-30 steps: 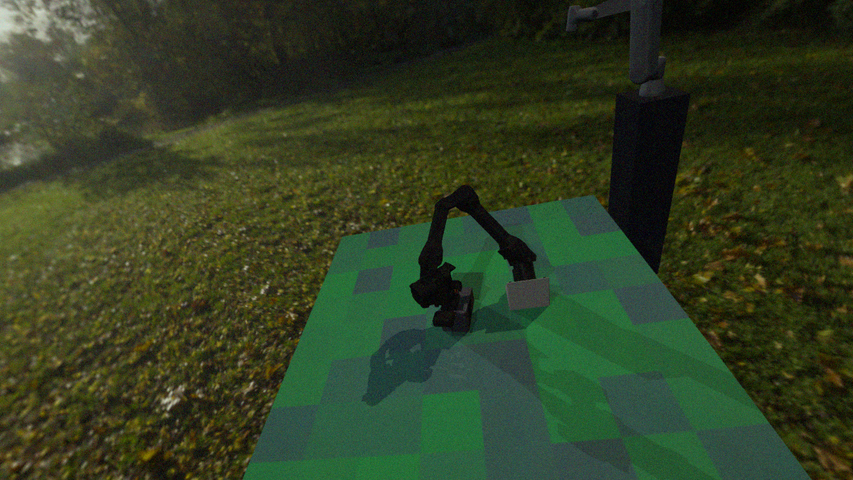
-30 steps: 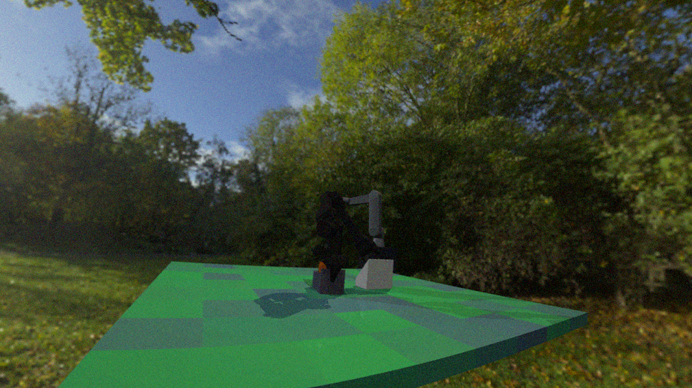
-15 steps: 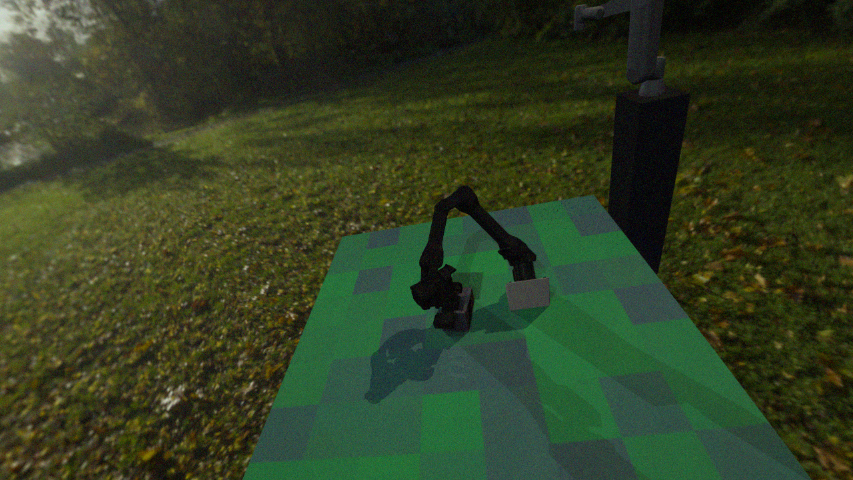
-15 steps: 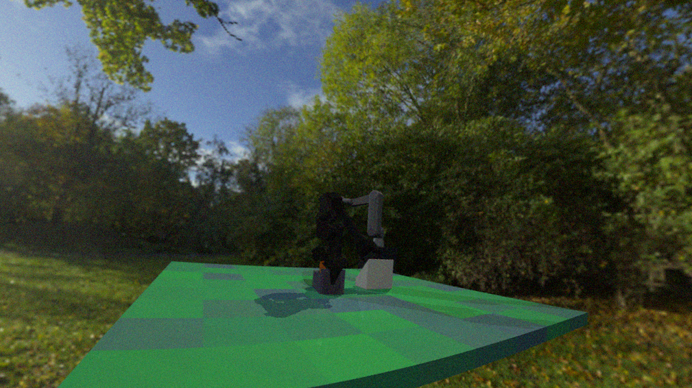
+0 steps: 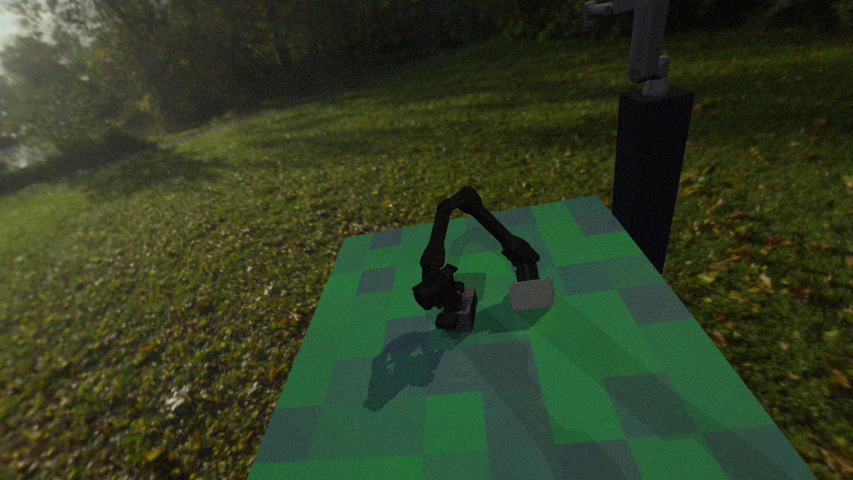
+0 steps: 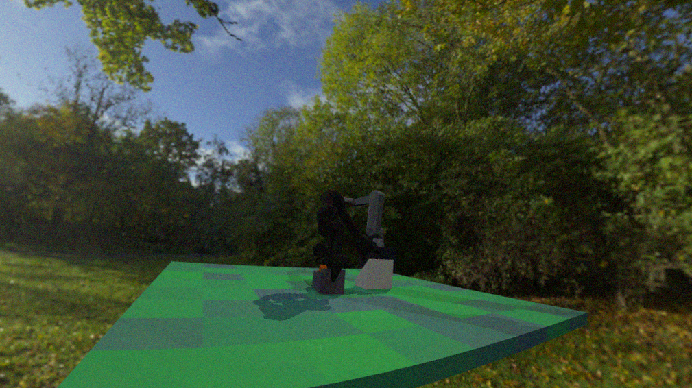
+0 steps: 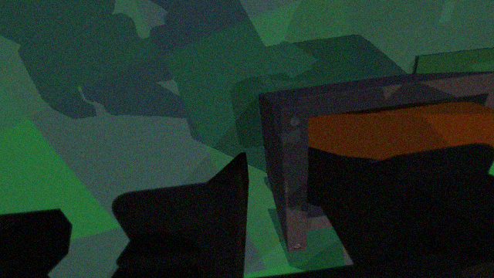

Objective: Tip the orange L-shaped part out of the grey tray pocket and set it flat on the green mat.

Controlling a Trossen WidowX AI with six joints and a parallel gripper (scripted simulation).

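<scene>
Right now my gripper tip is 50 mm to the left of the orange L-shaped part, 20 mm past it and 10 mm above it.
</scene>
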